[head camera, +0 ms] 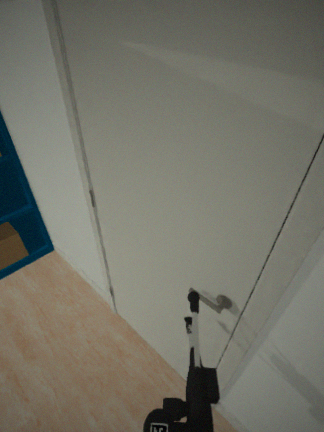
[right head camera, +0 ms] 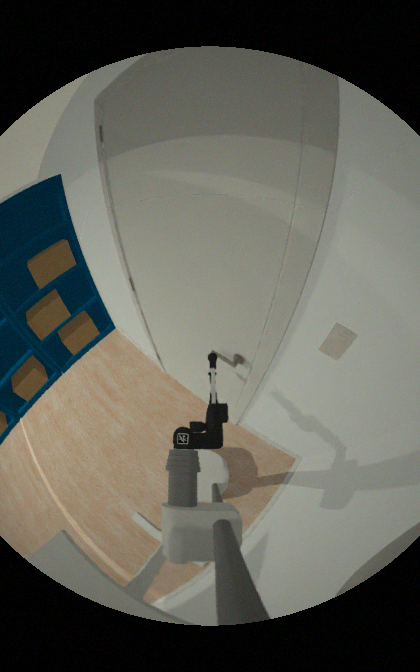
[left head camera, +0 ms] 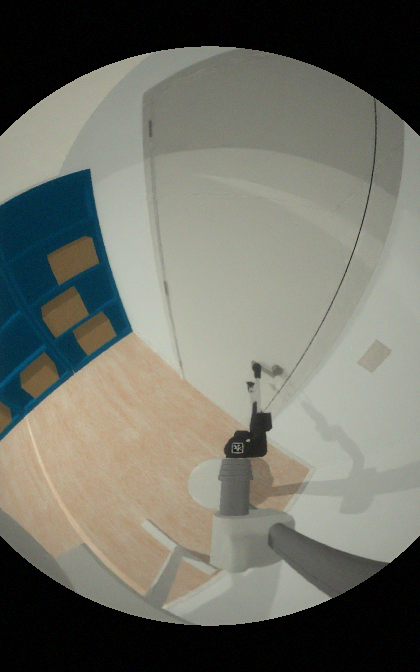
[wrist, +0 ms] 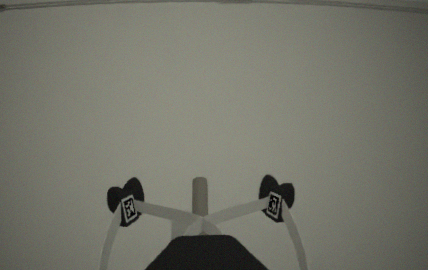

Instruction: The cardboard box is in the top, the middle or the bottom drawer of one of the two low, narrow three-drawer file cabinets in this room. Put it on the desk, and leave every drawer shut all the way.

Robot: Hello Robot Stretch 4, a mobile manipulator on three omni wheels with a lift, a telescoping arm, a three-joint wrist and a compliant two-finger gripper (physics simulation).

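Places are measured from the robot's base along level axes (x ahead, y left, z up), in millimetres.
Pixels of known places: gripper, fingertip midpoint: (head camera: pixel 191 304) (wrist: pixel 201 191).
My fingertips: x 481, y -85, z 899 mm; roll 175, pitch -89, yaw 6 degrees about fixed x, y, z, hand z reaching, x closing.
Behind a point stands the place of what it marks.
No file cabinet, drawer or desk shows clearly in these views. My gripper (head camera: pixel 191 309) {x 481, y -85, z 899 mm} (left head camera: pixel 253 378) (right head camera: pixel 212 366) (wrist: pixel 201 191) {x 481, y -85, z 899 mm} is open and empty, its fingers wide apart and turned so that one is above the other in the head views. It is at a closed pale door (head camera: pixel 190 175) {x 618, y -51, z 1285 mm} (left head camera: pixel 250 275) (right head camera: pixel 210 275) (wrist: pixel 210 100) {x 683, y 33, z 913 mm}, beside the door's lever handle (head camera: pixel 223 302) {x 493, y -189, z 905 mm} (left head camera: pixel 276 370) (right head camera: pixel 238 359) (wrist: pixel 200 190) {x 522, y -92, z 897 mm}. In the wrist view the lever shows between the two fingers, and neither finger touches it there. Part of the lever is hidden behind the fingers in the head views.
A blue shelf unit (head camera: pixel 44 242) {x 1568, y 1224, z 50 mm} (left head camera: pixel 104 260) (right head camera: pixel 90 277) with several brown boxes stands at the left. A white wall with a small beige plate (left head camera: pixel 374 355) (right head camera: pixel 338 341) is at the right of the door. Wooden floor (head camera: pixel 60 340) {x 717, y 701, z -28 mm} (left head camera: pixel 125 425) (right head camera: pixel 110 425) lies between shelf and arm.
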